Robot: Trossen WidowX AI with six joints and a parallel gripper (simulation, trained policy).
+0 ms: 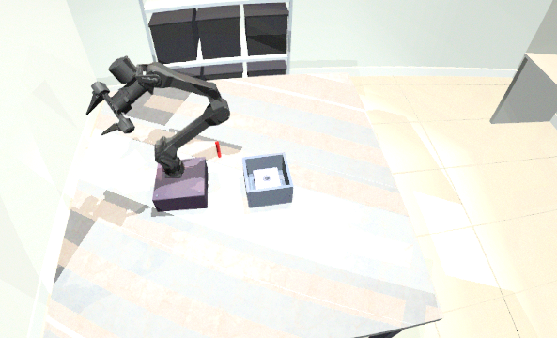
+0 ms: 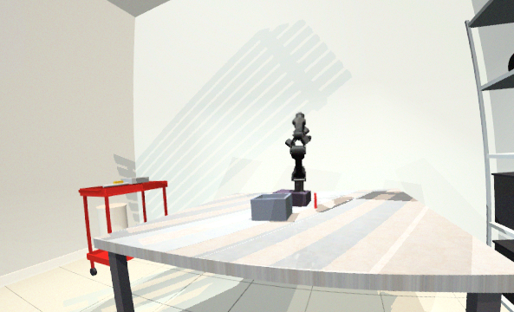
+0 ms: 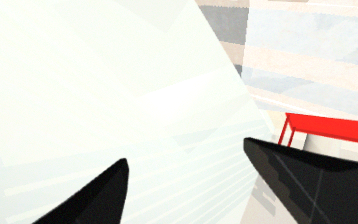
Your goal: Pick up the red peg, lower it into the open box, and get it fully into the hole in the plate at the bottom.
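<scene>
My gripper tip is now 330 mm short of the red peg, 210 mm to the right of it and 340 mm above it. Also, from my gripper tip: pale plate (530 mm ahead, 60 mm to the left, 330 mm below); then grey box (530 mm ahead, 60 mm to the left, 350 mm below).
</scene>
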